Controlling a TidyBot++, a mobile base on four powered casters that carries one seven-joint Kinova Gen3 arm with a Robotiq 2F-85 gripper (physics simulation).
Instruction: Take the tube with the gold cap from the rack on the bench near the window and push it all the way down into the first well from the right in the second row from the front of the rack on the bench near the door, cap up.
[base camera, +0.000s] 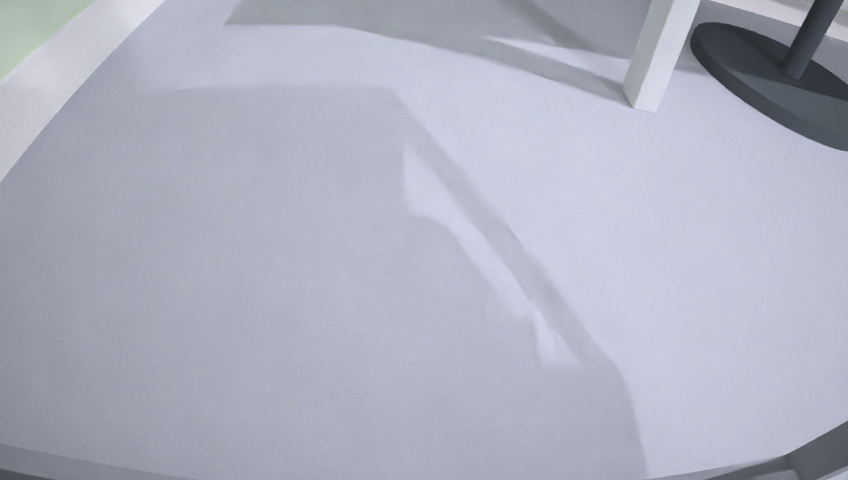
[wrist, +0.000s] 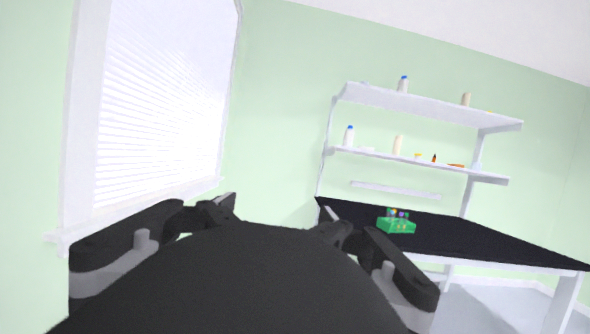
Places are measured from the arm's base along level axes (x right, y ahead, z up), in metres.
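Pixels of known places: gripper, fingertip midpoint: (wrist: 277, 208).
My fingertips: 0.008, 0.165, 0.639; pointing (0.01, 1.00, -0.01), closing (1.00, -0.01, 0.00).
Note:
Ahead of a thing's pixels: the offset from my fingertips to its middle, as dx, dy, dz. "spot": to the spot under its first point. Level surfaces: height alone.
In the wrist view, a green rack @(+0.702, +0.666, -0.245) (wrist: 396, 225) stands on a black-topped bench @(dz -0.273) (wrist: 465, 240) to the right of the window @(spot: -0.499, +0.474, +0.163) (wrist: 162, 105). Several small tubes with coloured caps stand up in the rack. They are too small to tell for sure which cap is gold; one cap @(+0.678, +0.672, -0.210) (wrist: 394, 212) looks yellowish-orange. My gripper (wrist: 277, 208) is open, with its fingers wide apart and no tube between them. It is well away from the rack, which shows beyond and to the right of its right finger. A second rack does not show in either view.
In the wrist view, two wall shelves (wrist: 430, 106) (wrist: 420, 164) with bottles hang above the bench. In the base view, a white leg @(spot: +0.350, +0.514, -0.942) (base camera: 660, 56) stands on the floor at the upper right, beside a dark round base @(+0.817, +0.736, -1.021) (base camera: 755, 77) with a pole. A wall runs along the upper left.

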